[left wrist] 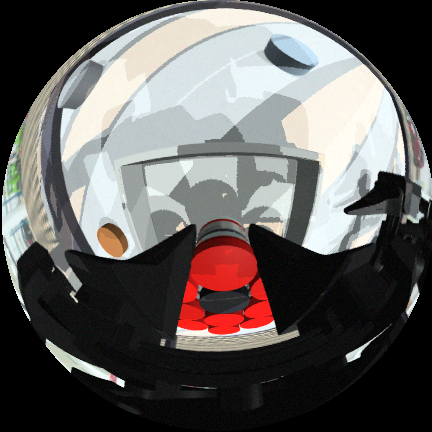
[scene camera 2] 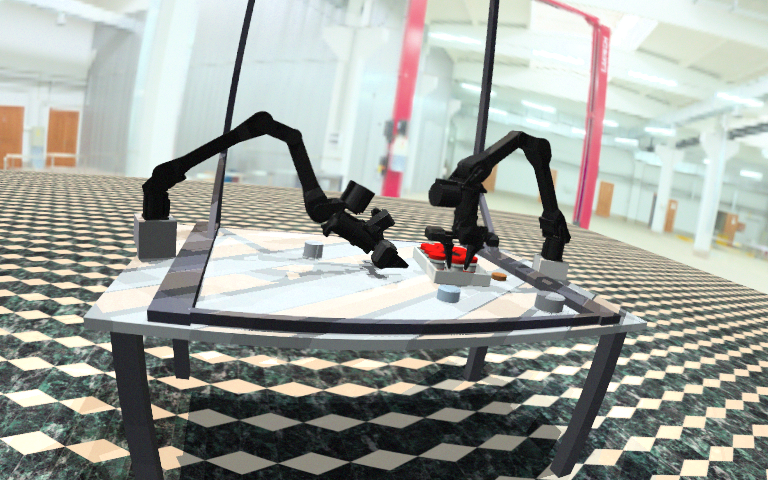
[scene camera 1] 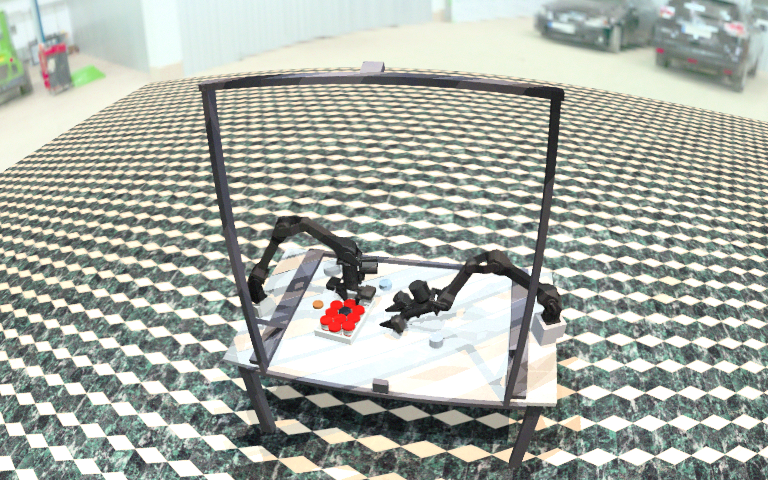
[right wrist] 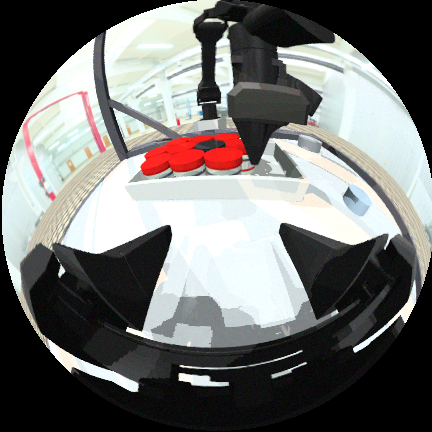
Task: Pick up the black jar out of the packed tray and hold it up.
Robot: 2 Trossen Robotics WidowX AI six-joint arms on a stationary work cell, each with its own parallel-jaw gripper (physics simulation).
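Frame: origin at the left arm's base, x ahead, y left, z up, level; centimetres.
Seen in the pictures: left gripper, between the fingertips: (left wrist: 222,229) (scene camera 2: 457,269) (scene camera 1: 352,304) (right wrist: 252,157); right gripper, between the fingertips: (left wrist: 336,247) (scene camera 2: 402,260) (scene camera 1: 382,317) (right wrist: 226,229); left arm's base, origin of its link: (left wrist: 63,277) (scene camera 2: 551,258) (scene camera 1: 257,297) (right wrist: 209,118); right arm's base, origin of its link: (scene camera 2: 154,217) (scene camera 1: 550,318).
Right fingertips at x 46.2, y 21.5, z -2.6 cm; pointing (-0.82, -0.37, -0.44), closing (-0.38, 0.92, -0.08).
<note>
Offsets run from my right fingertips to a thing's middle.
The black jar {dx -12.4, dy -6.7, dz +0.1 cm} (scene camera 1: 344,311) (left wrist: 225,301) (right wrist: 210,145) stands among several red-lidded jars in the pale tray {dx -12.5, dy -6.5, dz -2.4 cm} (scene camera 1: 334,337) (scene camera 2: 461,277) (left wrist: 306,200) (right wrist: 215,190). My left gripper (scene camera 1: 351,300) (scene camera 2: 458,267) (left wrist: 222,229) points down into the tray and is shut on a red-lidded jar {dx -13.7, dy -2.1, dz +0.1 cm} (left wrist: 224,265) at the edge of the group, right beside the black jar. The black jar is not between its fingers, and its lower part is hidden by its neighbours. My right gripper (scene camera 1: 386,316) (right wrist: 226,229) is wide open and empty, low over the table and apart from the tray.
An orange disc {dx -26.8, dy -6.3, dz -1.9 cm} (scene camera 1: 317,304) (scene camera 2: 498,276) (left wrist: 113,240) lies beside the tray. A light blue cylinder {dx -11.7, dy +18.4, dz -1.3 cm} (scene camera 1: 385,284) (scene camera 2: 448,293) and a grey one {dx -36.8, dy +14.6, dz -1.0 cm} (scene camera 1: 331,270) (scene camera 2: 549,302) stand behind it in scene camera 1. Another grey cylinder {dx +23.0, dy +0.8, dz -0.8 cm} (scene camera 1: 435,340) (scene camera 2: 313,249) stands near my right gripper.
</note>
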